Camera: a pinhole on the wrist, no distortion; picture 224 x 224 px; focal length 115.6 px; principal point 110.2 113.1 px. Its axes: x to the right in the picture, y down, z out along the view. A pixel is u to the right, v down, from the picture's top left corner.
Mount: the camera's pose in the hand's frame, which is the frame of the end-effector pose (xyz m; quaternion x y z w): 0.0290 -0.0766 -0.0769 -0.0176 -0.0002 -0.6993 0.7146
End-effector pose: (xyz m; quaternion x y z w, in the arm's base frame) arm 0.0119 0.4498 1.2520 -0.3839 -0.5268 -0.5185 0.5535
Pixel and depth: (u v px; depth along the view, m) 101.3 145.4 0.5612
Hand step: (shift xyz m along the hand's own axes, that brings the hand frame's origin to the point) 0.1984 -0.0158 0.4790
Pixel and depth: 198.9 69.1 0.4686
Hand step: -0.1300 -0.4278 0.4048
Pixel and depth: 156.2 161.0 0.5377
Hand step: 0.2695 -0.2720 0.4603
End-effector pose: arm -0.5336 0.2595 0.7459 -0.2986 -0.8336 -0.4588 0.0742
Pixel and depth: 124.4 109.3 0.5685
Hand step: 0.0257 -0.1323 0.4935
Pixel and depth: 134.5 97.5 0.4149
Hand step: -0.0150 -0.1544 0.3413
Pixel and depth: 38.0 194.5 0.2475
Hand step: 0.2058 0.0879 0.1623
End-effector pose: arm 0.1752 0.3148 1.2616 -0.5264 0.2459 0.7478 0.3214
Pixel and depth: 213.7 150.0 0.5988
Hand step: 0.2464 -0.5931 0.5301
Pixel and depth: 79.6 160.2 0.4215
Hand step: 0.2085 0.0493 0.3373
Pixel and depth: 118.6 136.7 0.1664
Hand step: 0.0673 -0.0837 0.0889
